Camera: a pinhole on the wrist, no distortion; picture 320 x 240 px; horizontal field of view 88.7 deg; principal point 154.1 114.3 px. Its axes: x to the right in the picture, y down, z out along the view. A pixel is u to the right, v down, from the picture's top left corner.
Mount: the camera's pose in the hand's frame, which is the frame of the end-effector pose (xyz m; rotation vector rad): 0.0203 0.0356 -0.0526 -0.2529 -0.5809 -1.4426
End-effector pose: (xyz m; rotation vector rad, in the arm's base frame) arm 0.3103 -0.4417 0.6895 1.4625 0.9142 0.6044
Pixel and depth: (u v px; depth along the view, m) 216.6 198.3 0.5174
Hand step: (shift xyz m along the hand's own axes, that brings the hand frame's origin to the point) 0.1690 0.1600 0.5302
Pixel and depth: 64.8 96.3 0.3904
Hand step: -0.1123 0.4074 0.1567
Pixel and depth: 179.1 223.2 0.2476
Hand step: 0.1270 0.1487 0.2037
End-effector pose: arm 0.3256 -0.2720 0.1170 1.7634 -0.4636 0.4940
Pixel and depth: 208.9 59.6 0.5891
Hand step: -0.2977 0.1352 0.5075
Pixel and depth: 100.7 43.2 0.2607
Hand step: -0.1495 0.2238 0.1016
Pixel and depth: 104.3 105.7 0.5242
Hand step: -0.1258 0.4305 0.2992
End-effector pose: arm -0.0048 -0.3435 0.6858 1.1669 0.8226 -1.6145
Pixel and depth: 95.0 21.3 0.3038
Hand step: -0.2175 0.2586 0.1144
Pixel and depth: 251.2 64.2 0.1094
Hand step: -0.0352 0.0303 0.0666
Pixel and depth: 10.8 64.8 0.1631
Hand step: -0.0669 0.2329 0.0015
